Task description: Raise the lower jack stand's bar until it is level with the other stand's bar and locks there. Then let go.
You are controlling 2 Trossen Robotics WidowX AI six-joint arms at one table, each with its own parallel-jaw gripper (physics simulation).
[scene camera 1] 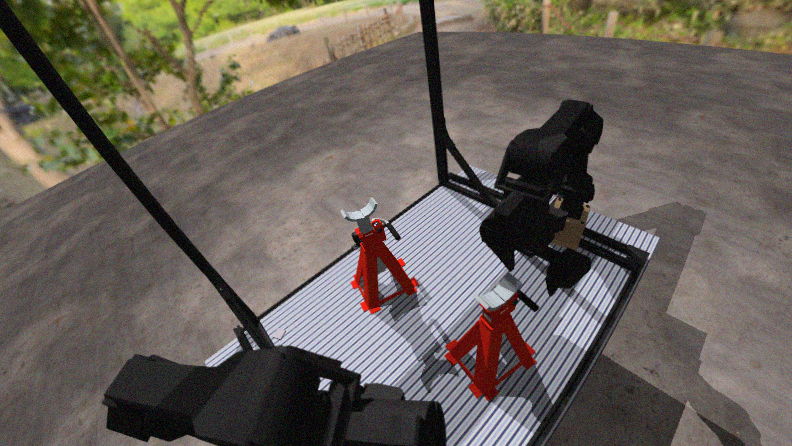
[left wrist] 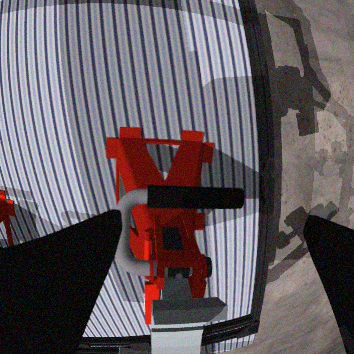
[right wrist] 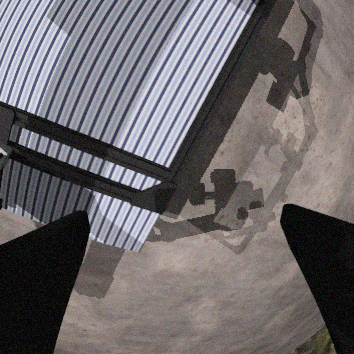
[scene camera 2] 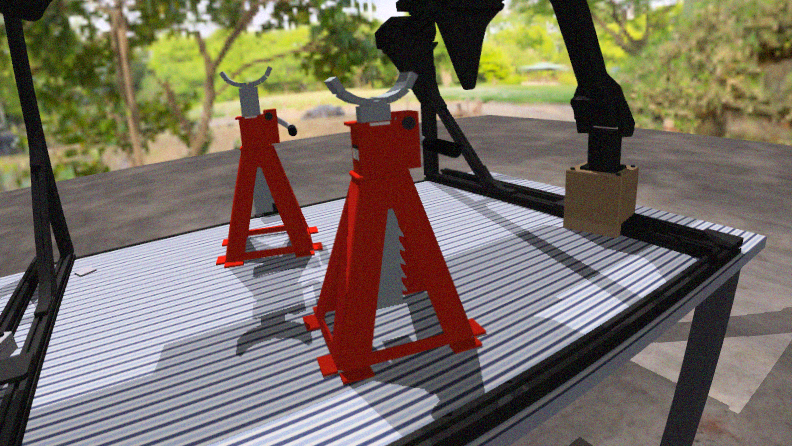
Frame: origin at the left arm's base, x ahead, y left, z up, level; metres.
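Seen in the pictures: left gripper, between the fingertips: [scene camera 1: 530, 281] [left wrist: 218, 224] [scene camera 2: 445, 97]; right gripper, between the fingertips: [right wrist: 187, 219]; left arm's base, origin of its link: [scene camera 1: 570, 210] [scene camera 2: 603, 168].
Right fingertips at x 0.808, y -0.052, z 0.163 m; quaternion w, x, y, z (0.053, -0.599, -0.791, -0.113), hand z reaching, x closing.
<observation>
Pixels of each thing's top centre, then the offset from my right fingertips to it. "spot": a spot on its surface instead.
- lower bar, a spot on its surface: [scene camera 2: 372, 113] spot: dx -0.327, dy +0.000, dz -0.031 m
- black handle, a spot on its surface: [left wrist: 195, 197] [scene camera 2: 442, 139] [scene camera 1: 525, 295] spot: dx -0.390, dy +0.032, dz -0.064 m
- small pale scrap, centre of its top: [scene camera 2: 85, 270] [scene camera 1: 279, 333] dx -0.088, dy -0.533, dz -0.266 m
The nearer red jack stand [scene camera 1: 484, 346] [scene camera 2: 382, 149] [left wrist: 135, 155] has the lower bar [scene camera 2: 372, 113]; its curved grey saddle [scene camera 1: 498, 293] [scene camera 2: 372, 100] [left wrist: 182, 311] sits close above the red head. The other red stand [scene camera 1: 370, 271] [scene camera 2: 257, 130] stands farther back with its bar [scene camera 1: 363, 223] [scene camera 2: 249, 99] showing longer; its edge shows at the left wrist view's left. My left gripper [scene camera 1: 530, 278] [left wrist: 218, 224] is open and empty, above and beside the nearer stand's head; in the left wrist view the black handle [scene camera 1: 526, 301] [scene camera 2: 441, 147] [left wrist: 195, 197] shows between its fingers. My right gripper [right wrist: 187, 219] is open and empty, away from both stands.
A wooden block [scene camera 1: 569, 232] [scene camera 2: 601, 199] supports the left arm's base. Black rails and upright posts [scene camera 1: 435, 94] [scene camera 2: 41, 166] frame the striped table. A small pale scrap [scene camera 1: 278, 334] [scene camera 2: 85, 271] lies near the left post. The right wrist view shows a table corner and the floor.
</observation>
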